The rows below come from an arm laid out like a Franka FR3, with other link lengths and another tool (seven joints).
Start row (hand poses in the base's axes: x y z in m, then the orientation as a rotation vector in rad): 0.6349 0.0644 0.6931 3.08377 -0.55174 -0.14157
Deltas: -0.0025 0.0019 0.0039 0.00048 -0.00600 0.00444; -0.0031 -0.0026 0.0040 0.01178 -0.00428 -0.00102; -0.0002 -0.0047 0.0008 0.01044 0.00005 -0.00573; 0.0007 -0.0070 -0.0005 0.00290 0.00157 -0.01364; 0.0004 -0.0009 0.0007 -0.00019 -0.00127 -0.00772; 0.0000 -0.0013 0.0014 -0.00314 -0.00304 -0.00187; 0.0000 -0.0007 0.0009 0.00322 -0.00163 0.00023; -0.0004 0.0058 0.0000 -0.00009 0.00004 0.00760; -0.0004 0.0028 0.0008 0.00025 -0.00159 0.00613; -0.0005 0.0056 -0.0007 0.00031 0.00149 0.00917; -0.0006 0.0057 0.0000 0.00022 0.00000 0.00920; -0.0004 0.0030 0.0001 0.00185 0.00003 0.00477
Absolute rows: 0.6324 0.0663 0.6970 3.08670 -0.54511 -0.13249; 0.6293 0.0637 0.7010 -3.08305 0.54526 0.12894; 0.6291 0.0590 0.7018 -3.07115 0.55158 0.13139; 0.6298 0.0520 0.7013 -3.06412 0.57178 0.13427; 0.6302 0.0511 0.7020 -3.06161 0.58352 0.13212; 0.6302 0.0498 0.7034 -3.06366 0.58699 0.12661; 0.6302 0.0491 0.7043 -3.06044 0.58577 0.12493; 0.6298 0.0549 0.7043 -3.06303 0.57421 0.12512; 0.6294 0.0577 0.7051 -3.06459 0.56472 0.12285; 0.6289 0.0633 0.7044 -3.06736 0.55073 0.12540; 0.6283 0.0690 0.7044 -3.07001 0.53663 0.12563; 0.6279 0.0720 0.7045 -3.06968 0.52892 0.12619
